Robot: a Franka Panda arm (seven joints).
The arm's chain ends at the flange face. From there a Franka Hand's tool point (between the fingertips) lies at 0.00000 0.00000 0.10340 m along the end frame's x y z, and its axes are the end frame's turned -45 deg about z.
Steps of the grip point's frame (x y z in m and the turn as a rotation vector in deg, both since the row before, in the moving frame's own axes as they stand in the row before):
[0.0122 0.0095 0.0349 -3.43 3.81 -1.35]
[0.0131 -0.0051 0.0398 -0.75 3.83 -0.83]
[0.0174 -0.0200 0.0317 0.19 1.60 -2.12]
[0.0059 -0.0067 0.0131 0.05 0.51 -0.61]
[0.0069 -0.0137 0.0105 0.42 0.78 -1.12]
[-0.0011 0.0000 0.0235 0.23 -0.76 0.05]
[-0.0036 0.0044 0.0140 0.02 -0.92 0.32]
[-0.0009 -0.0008 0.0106 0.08 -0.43 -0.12]
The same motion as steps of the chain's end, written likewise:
[0.0061 -0.0013 0.0353 0.27 5.12 -1.35]
[-0.0002 -0.0089 0.0400 2.18 3.24 -0.83]
[-0.0036 -0.0241 0.0317 1.27 1.00 -2.12]
[-0.0011 -0.0082 0.0131 0.40 0.33 -0.61]
[-0.0053 -0.0130 0.0105 0.85 0.25 -1.12]
[0.0005 0.0001 0.0235 -0.37 -0.70 0.05]
[0.0018 0.0045 0.0140 -0.64 -0.66 0.32]
[-0.0006 -0.0004 0.0106 -0.25 -0.36 -0.12]

